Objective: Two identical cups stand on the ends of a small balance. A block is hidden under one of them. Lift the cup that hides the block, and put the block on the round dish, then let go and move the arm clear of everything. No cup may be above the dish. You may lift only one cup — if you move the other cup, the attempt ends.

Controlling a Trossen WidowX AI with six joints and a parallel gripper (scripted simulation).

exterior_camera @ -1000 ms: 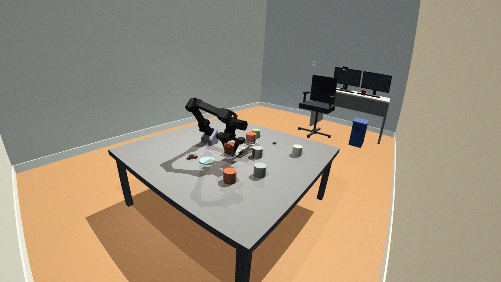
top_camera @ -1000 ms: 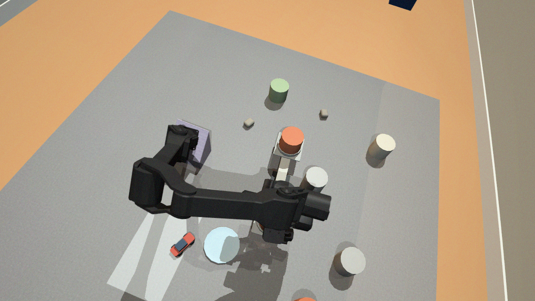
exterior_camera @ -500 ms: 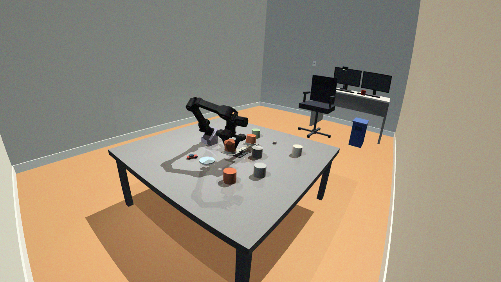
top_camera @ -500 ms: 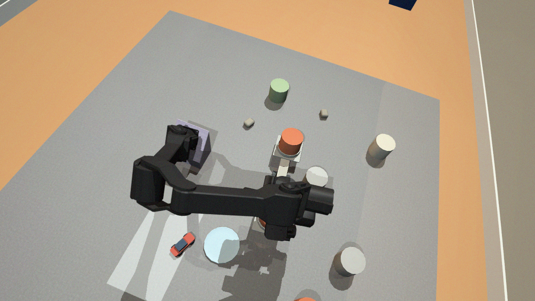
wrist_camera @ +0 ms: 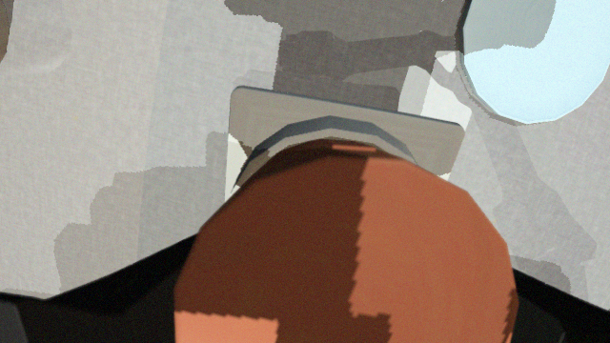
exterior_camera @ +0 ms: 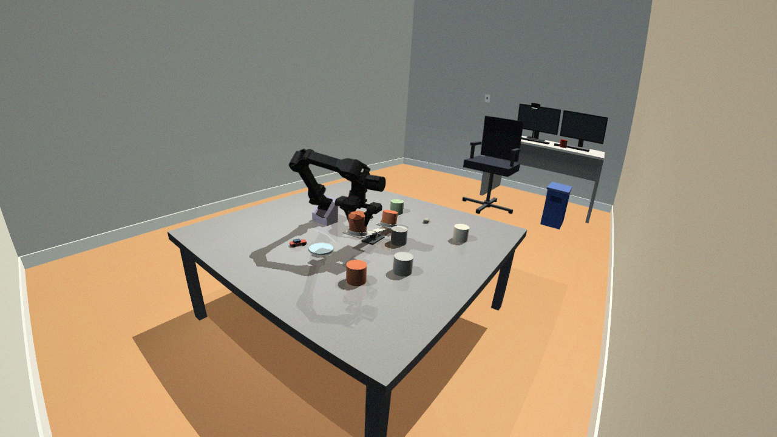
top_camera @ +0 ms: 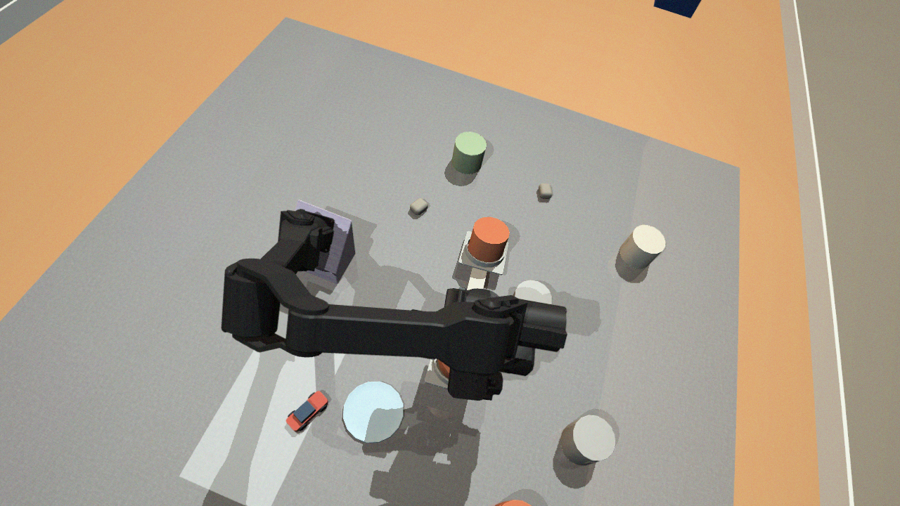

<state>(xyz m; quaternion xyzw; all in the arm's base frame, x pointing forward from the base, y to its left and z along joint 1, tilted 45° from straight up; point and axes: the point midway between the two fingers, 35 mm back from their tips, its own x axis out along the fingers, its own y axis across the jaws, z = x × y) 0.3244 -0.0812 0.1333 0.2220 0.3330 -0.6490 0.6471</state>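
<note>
The grey-white block lies 20 mm below my gripper tip. Also, from my gripper tip: pale blue round dish 110 mm below, 110 mm behind, 100 mm to the right; then green cup 500 mm to the left, 100 mm behind, 70 mm below; then cream cup 390 mm to the left, 290 mm ahead, 70 mm below.
</note>
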